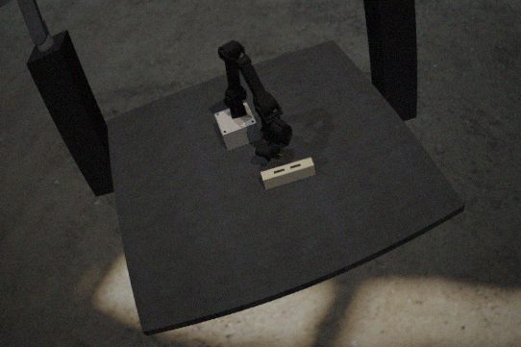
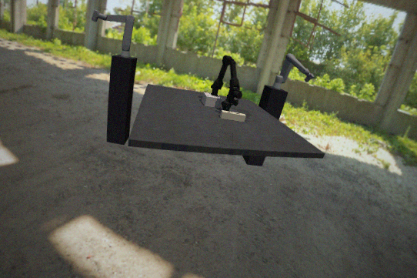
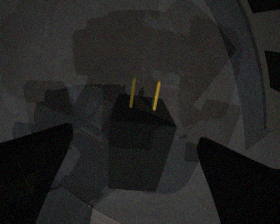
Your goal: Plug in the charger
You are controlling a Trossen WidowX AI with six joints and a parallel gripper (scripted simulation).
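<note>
The black two-prong charger lies 10 mm to the left of my gripper tip and 10 mm ahead of it.
</note>
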